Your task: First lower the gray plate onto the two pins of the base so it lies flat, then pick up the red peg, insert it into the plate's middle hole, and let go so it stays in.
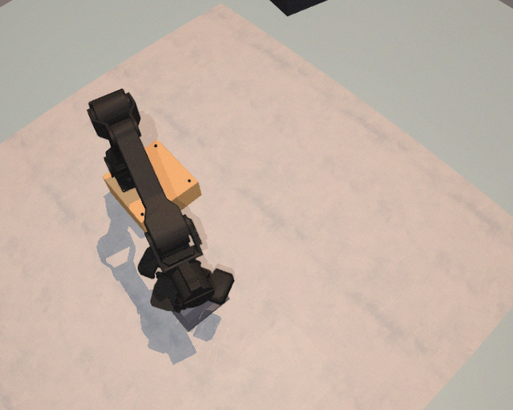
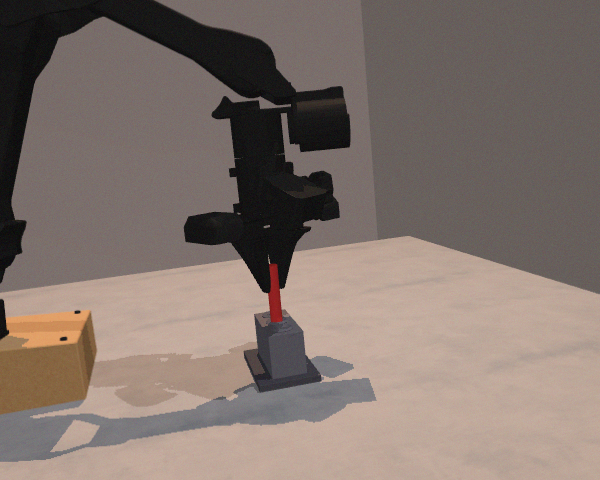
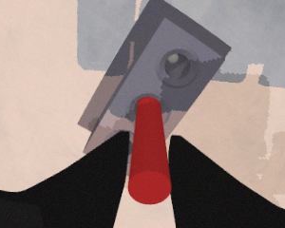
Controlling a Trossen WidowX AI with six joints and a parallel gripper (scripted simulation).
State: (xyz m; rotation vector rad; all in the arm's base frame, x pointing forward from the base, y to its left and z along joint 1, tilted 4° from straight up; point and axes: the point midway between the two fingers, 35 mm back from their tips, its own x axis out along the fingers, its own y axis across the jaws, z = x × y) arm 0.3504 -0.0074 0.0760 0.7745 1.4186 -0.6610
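Now: gripper tip 3 cm above the red peg. Also, from my gripper tip: dark base 9 cm below; gray plate 5 cm below.
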